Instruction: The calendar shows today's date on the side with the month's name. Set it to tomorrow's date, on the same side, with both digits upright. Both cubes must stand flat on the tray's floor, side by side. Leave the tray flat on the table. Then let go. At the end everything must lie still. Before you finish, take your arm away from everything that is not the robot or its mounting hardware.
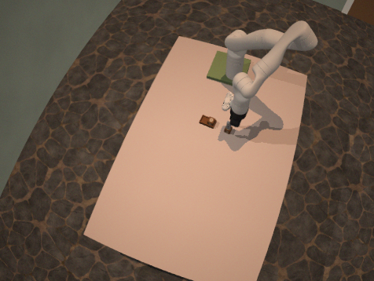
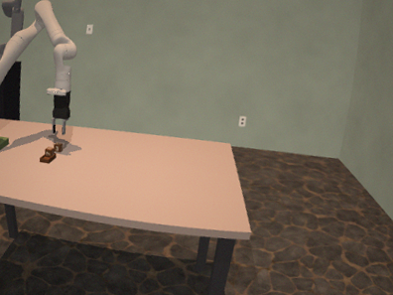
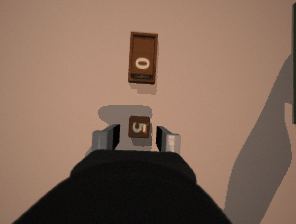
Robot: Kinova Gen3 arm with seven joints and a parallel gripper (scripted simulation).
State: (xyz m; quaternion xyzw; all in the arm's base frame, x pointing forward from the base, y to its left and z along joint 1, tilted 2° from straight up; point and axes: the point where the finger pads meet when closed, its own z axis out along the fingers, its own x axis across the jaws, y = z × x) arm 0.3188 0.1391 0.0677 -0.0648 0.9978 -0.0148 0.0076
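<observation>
The brown cube is 100 mm to the right of my hand, 70 mm below it and 10 mm ahead of it. Also, from my hand: brown tray 110 mm to the right, 90 mm below, 10 mm ahead.
</observation>
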